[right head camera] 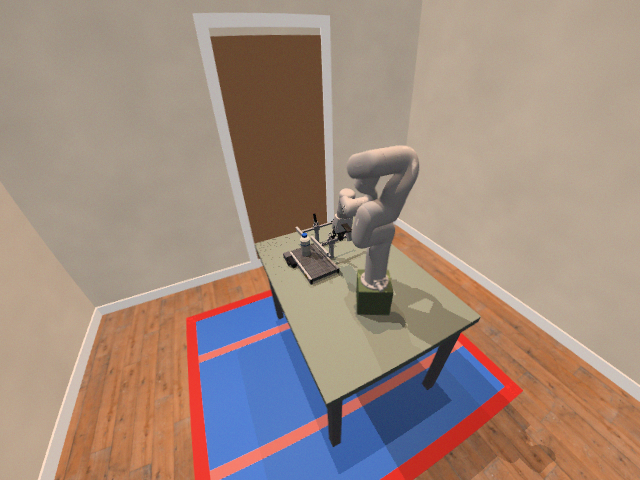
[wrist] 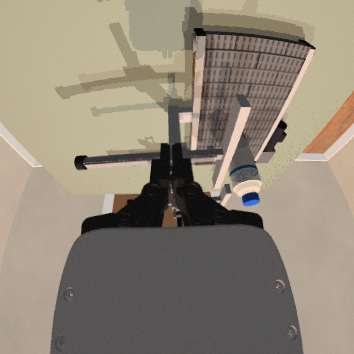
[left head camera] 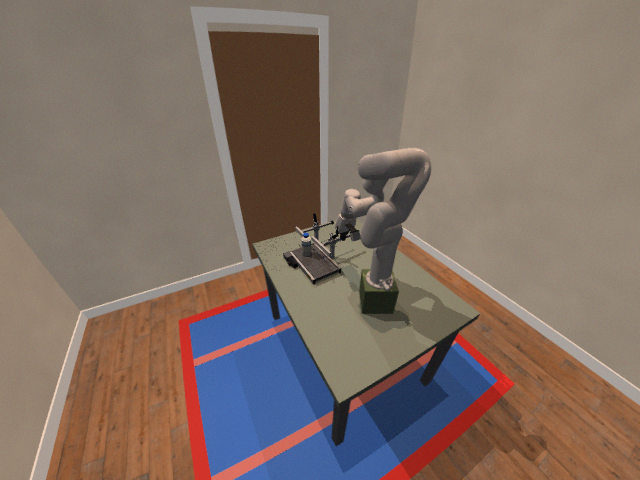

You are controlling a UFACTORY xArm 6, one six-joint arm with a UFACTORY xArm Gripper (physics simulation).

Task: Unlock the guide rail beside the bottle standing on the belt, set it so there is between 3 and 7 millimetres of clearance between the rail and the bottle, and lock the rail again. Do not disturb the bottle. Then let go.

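Pixels of known places: gripper, fingertip midpoint: (right head camera: 340,239) (wrist: 170,156) (left head camera: 342,239); arm's base at its link origin: (right head camera: 374,280) (left head camera: 379,279).
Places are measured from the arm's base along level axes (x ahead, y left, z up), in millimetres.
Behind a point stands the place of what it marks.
Note:
A bottle (left head camera: 306,245) {x 420, y 233, z -35 mm} (right head camera: 305,244) {x 422, y 230, z -30 mm} (wrist: 245,175) {x 426, y 210, z -20 mm} with a blue cap stands upright on the dark belt (left head camera: 321,265) {x 315, y 178, z -116 mm} (right head camera: 318,266) {x 308, y 187, z -116 mm} (wrist: 272,65) {x 269, y 202, z -116 mm}. The pale guide rail (left head camera: 321,246) {x 374, y 157, z -28 mm} (right head camera: 320,246) {x 372, y 154, z -28 mm} (wrist: 231,142) {x 352, y 144, z -24 mm} runs beside it, on the side toward my gripper. In the wrist view a rod (wrist: 120,161) {x 422, y -5, z -28 mm} with a black end cap reaches across toward the rail, above an upright post (wrist: 174,125) {x 397, y 77, z -92 mm}. My gripper (wrist: 170,156) {x 318, y 55, z 36 mm} is shut and empty, its fingertips over the rod where it meets the post. The fingers hide the clamp there, so its lock state and any contact cannot be told. The rail-to-bottle clearance is too small to read.
A second post with an upright black handle (left head camera: 315,219) {x 595, y 122, z 22 mm} (right head camera: 315,219) {x 595, y 122, z 23 mm} and a cross rod stands farther back. A dark motor-like block (left head camera: 291,259) {x 427, y 327, z -119 mm} (right head camera: 290,259) {x 426, y 328, z -120 mm} sits at the belt's outer side. The arm's green base block (left head camera: 378,301) {x -68, y 33, z -64 mm} (right head camera: 374,301) {x -70, y 28, z -58 mm} stands on the table (left head camera: 336,335) {x -116, y 254, z -151 mm} (right head camera: 330,341) {x -144, y 258, z -151 mm}.

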